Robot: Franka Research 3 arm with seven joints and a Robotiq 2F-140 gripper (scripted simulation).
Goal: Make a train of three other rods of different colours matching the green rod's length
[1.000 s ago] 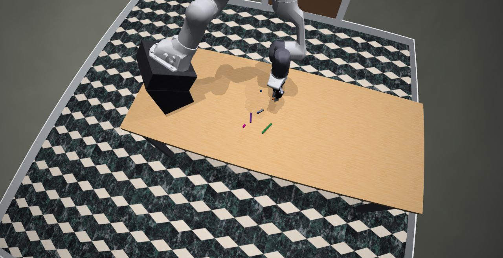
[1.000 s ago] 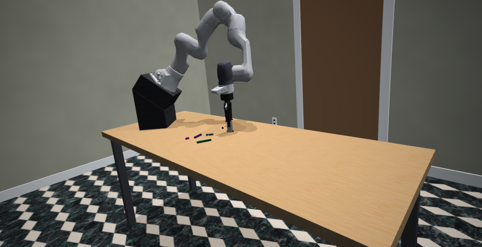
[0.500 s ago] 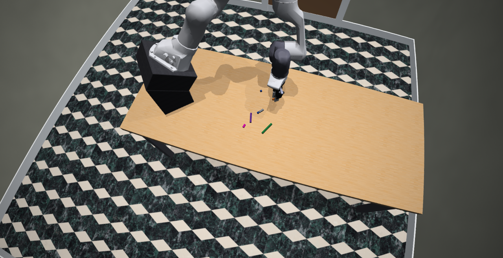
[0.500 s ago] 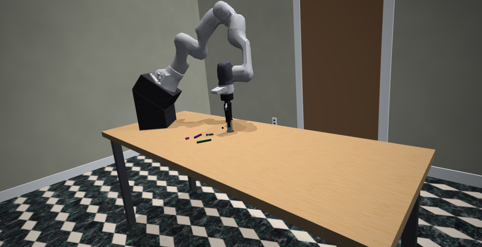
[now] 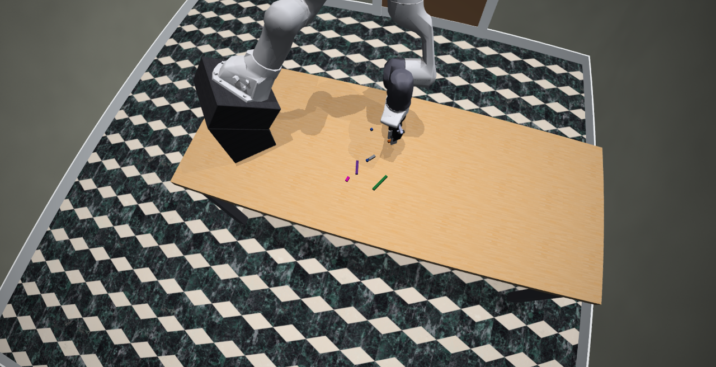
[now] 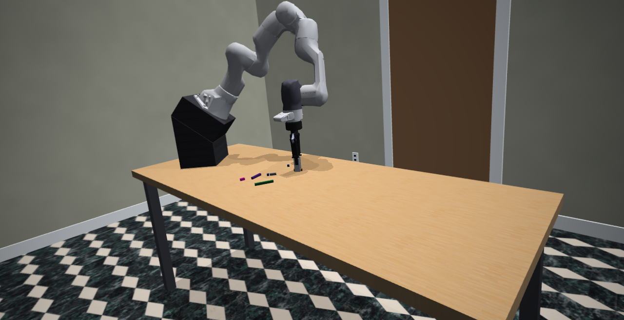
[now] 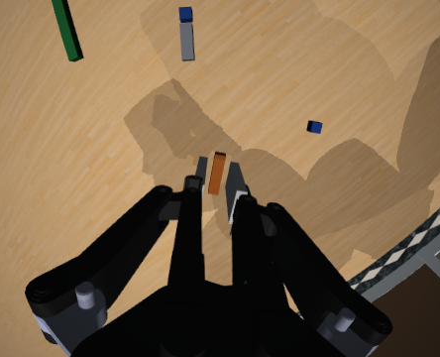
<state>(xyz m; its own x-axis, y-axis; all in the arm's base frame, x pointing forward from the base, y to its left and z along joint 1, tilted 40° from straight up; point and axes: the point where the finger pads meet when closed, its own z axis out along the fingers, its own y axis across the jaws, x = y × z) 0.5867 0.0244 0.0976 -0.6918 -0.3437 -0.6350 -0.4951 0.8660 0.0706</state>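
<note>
Right now the orange rod is 3 cm below my hand. Also, from my hand: purple rod (16 cm to the right, 11 cm behind, 3 cm below); then grey rod (10 cm to the right, 6 cm behind, 3 cm below); then green rod (20 cm to the right, 3 cm below).
</note>
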